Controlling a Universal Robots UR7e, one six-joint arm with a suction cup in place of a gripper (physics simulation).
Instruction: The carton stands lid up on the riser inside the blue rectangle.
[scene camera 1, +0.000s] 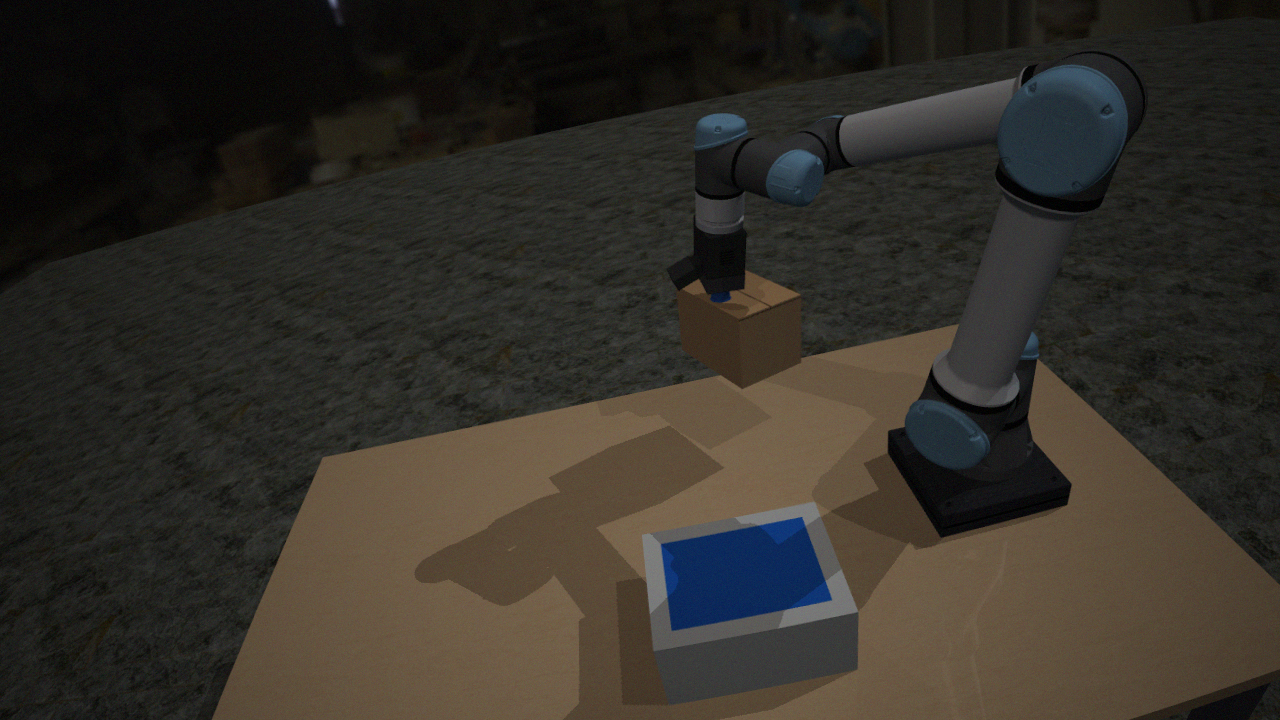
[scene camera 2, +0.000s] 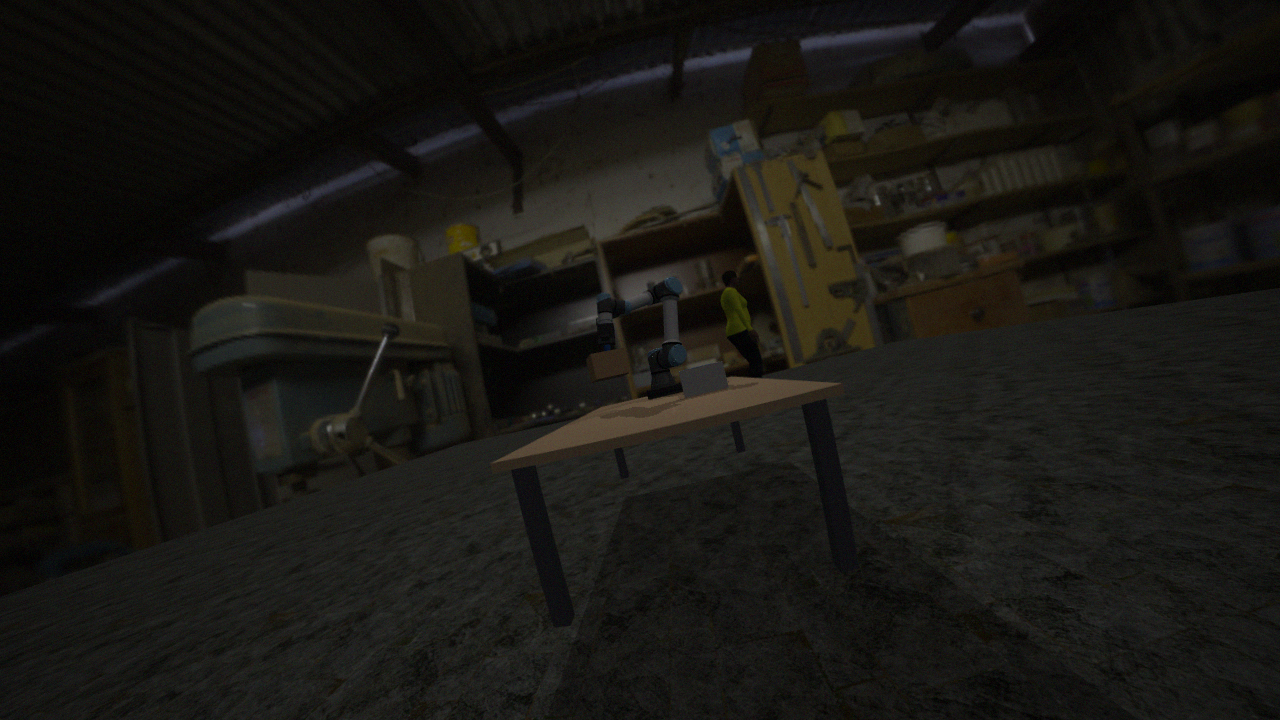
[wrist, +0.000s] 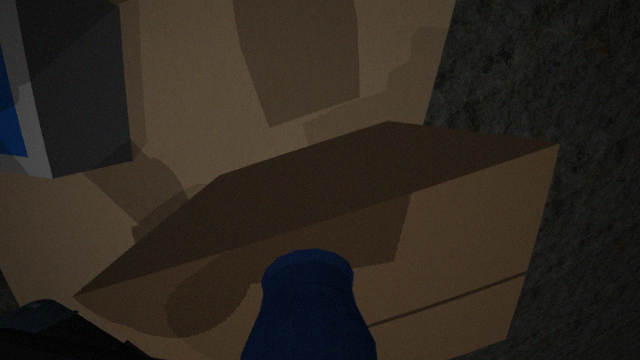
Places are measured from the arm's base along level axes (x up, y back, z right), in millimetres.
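Pixels of known places: hand, tool point: (scene camera 1: 718, 303) (scene camera 2: 607, 353) (wrist: 317, 255); arm's base, link origin: (scene camera 2: 663, 386).
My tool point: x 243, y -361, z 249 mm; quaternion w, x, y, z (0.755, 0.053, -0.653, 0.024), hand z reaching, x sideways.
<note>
For each thing: its top centre in the pictures, then the offset to it from my tool point. Level surfaces: height alone.
- brown carton, top centre: (wrist: 352, 339) (scene camera 1: 733, 287) (scene camera 2: 604, 352) dx +13, dy +34, dz +17 mm
- light grey riser, top centre: (scene camera 1: 741, 570) (scene camera 2: 698, 366) dx -170, dy -95, dz -422 mm
- blue rectangle, top centre: (scene camera 1: 741, 570) dx -170, dy -95, dz -422 mm
- wooden table, surface height: dx -291 mm
The brown carton (scene camera 1: 742, 335) (scene camera 2: 608, 364) (wrist: 450, 240) hangs in the air above the table, lid up and roughly level. My suction gripper (scene camera 1: 719, 296) (scene camera 2: 607, 347) (wrist: 307, 265) is on the carton's lid, off to one side of its middle, and holds it. The cup hides part of the lid in the wrist view. The light grey riser (scene camera 1: 760, 658) (scene camera 2: 704, 379) (wrist: 87, 95) stands on the table, apart from the carton. The blue rectangle (scene camera 1: 747, 573) (wrist: 7, 115) lies on its top; arm shadows fall across it.
The wooden table (scene camera 1: 375, 501) (scene camera 2: 572, 437) (wrist: 190, 100) carries the riser and the arm's black base (scene camera 1: 1002, 505). The carton is over the table's far side in scene camera 1. A person in a yellow top (scene camera 2: 735, 311) stands behind the table in scene camera 2.
</note>
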